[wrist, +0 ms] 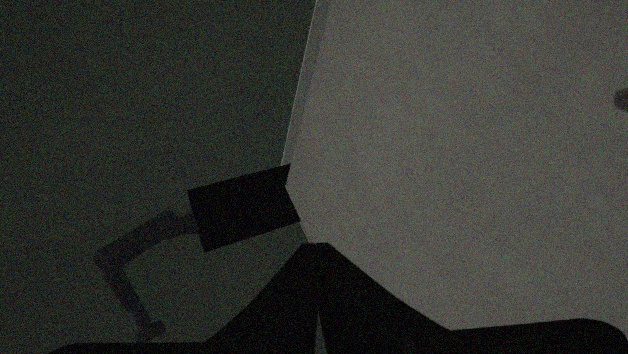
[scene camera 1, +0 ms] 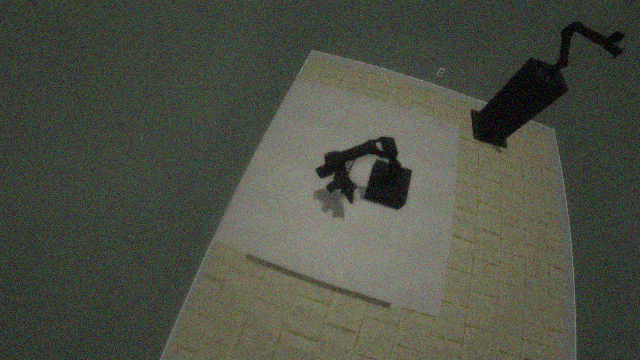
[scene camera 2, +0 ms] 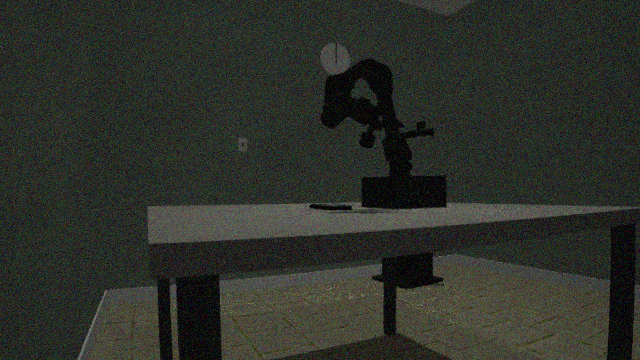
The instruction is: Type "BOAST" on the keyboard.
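Pixels of known places: gripper, fingertip midpoint: point(wrist: 315, 255) point(scene camera 1: 351, 203) point(scene camera 2: 403, 126); arm's base at its link origin: point(scene camera 1: 393, 176) point(scene camera 2: 399, 176).
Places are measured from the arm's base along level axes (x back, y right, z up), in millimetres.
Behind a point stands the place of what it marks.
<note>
The keyboard point(scene camera 2: 330, 206) {x -322, y -37, z -99 mm} shows as a thin dark slab lying on the table, to the left of the arm's base in scene view 2. No keys can be made out. In scene view 1 the arm covers the spot where it lies, and it does not show in the wrist view. My gripper point(scene camera 1: 351, 201) {x -214, y -257, z 127 mm} point(wrist: 315, 255) {x -214, y -257, z 127 mm} is shut and empty, its fingertips pressed together. It hangs well above the white table point(scene camera 1: 400, 260) {x 140, y -432, z -111 mm} point(scene camera 2: 225, 220) {x -723, y -277, z -111 mm}, level or nearly so, and points back past the arm's own base side. In scene view 2 its tips are lost against the dark arm.
My arm's black base block point(scene camera 1: 387, 185) {x -26, y -62, z -2 mm} point(scene camera 2: 377, 192) {x -118, y -17, z -57 mm} stands on the table. A second arm on a tall black pedestal point(scene camera 1: 522, 102) point(scene camera 2: 407, 270) point(wrist: 245, 207) stands on the floor beyond the table. A wall clock point(scene camera 2: 331, 59) hangs behind. The pictures are dark and grainy.
</note>
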